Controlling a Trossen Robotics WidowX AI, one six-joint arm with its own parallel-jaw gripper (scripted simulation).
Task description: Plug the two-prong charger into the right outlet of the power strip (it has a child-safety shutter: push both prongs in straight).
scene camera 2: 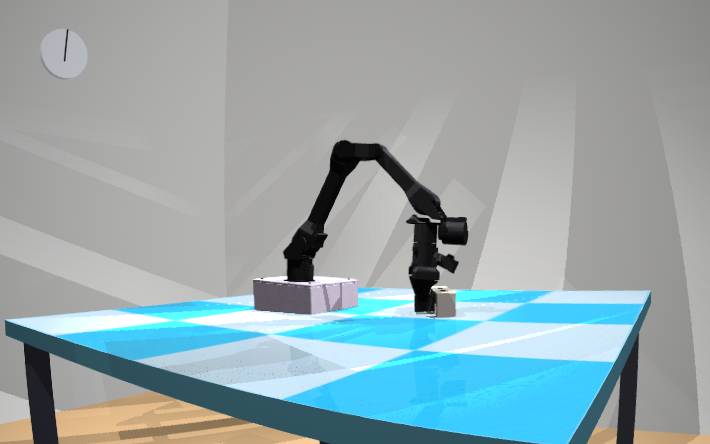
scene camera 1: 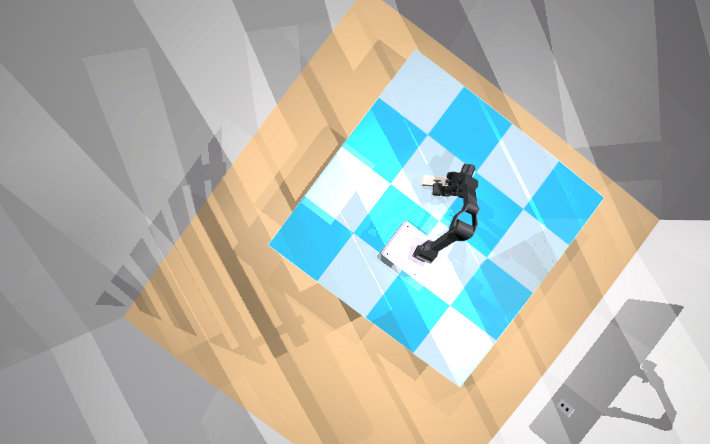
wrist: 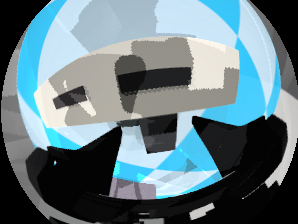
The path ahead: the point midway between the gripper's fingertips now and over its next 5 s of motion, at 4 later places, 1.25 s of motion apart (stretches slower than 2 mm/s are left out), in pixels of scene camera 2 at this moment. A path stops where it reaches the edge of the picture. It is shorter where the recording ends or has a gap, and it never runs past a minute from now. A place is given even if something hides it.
My gripper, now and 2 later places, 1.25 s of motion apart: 420, 306; 408, 306; 411, 278
